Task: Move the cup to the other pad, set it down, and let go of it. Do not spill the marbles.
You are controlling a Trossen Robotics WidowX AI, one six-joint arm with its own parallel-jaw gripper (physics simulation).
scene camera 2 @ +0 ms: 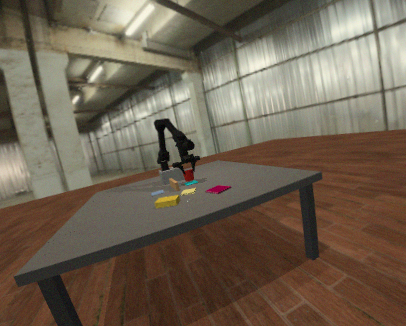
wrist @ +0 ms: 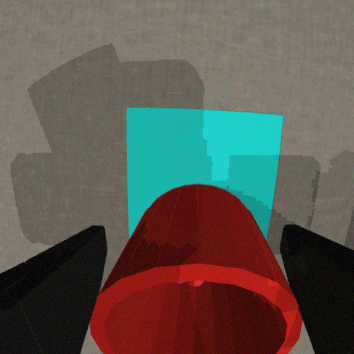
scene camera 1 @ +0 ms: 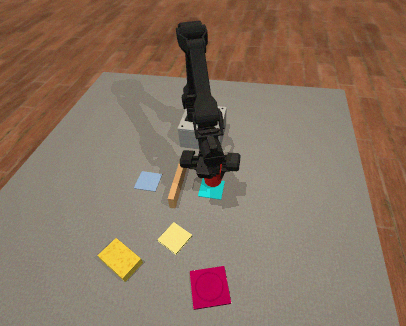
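Note:
A red cup is upright, low over the cyan pad. Whether its base touches the pad cannot be told. In the wrist view the pad extends out beyond the cup's far side. My gripper is shut on the cup, one finger on each side. Small bits of a pinkish marble and a purple one show just inside the cup's rim; the rest of the inside is mostly hidden. The light blue pad lies bare.
An orange bar stands between the two pads. A pale yellow square, a yellow sponge and a magenta square lie farther from the arm's grey base.

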